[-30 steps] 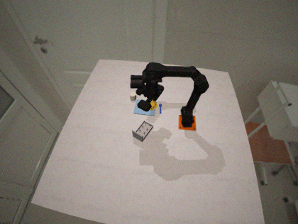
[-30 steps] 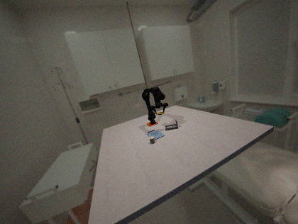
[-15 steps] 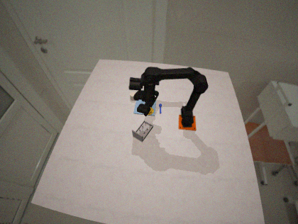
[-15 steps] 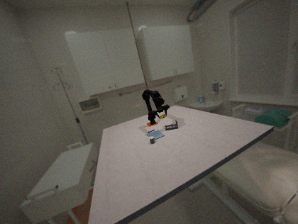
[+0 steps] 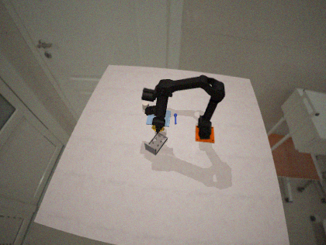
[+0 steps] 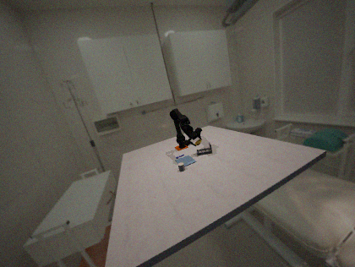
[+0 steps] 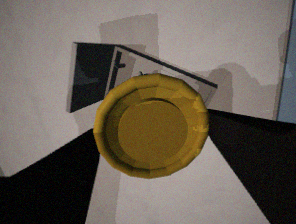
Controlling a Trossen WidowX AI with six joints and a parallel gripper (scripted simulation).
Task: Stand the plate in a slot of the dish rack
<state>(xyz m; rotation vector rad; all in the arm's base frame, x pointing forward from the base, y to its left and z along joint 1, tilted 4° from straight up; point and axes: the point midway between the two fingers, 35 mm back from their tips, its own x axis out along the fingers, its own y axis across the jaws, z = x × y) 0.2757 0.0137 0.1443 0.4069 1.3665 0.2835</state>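
The grey dish rack lies 1 cm ahead of my gripper tip, 3 cm to the left of it and 8 cm below it. From my gripper tip the other things lie so: blue spoon 11 cm behind, 16 cm to the right, 10 cm below; yellow plate 1 cm above; blue mat 16 cm to the right, 10 cm below.
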